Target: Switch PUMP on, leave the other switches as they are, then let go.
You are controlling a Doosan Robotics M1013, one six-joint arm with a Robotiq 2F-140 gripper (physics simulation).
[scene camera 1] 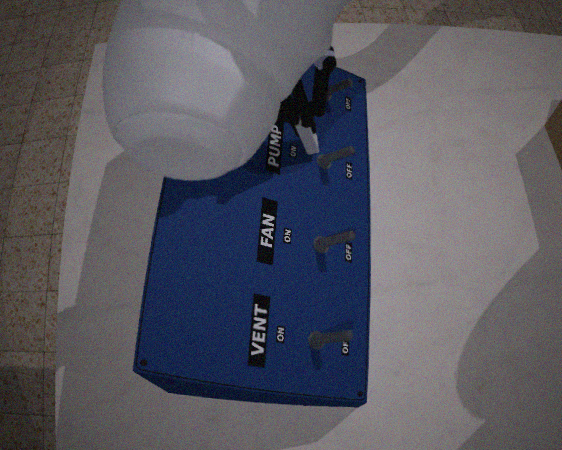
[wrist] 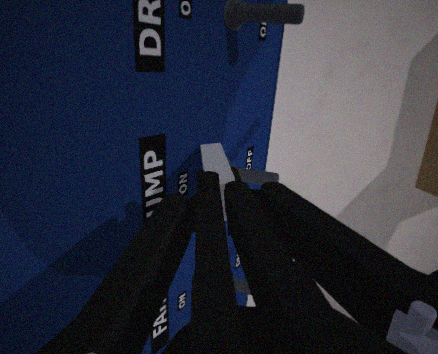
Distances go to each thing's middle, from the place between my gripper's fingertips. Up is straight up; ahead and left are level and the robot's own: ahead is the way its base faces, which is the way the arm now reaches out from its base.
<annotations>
Now: the blue switch panel (scene camera 1: 238, 286) 7 cm to the left of my hand, 6 cm ahead of it and 3 cm below it.
</annotations>
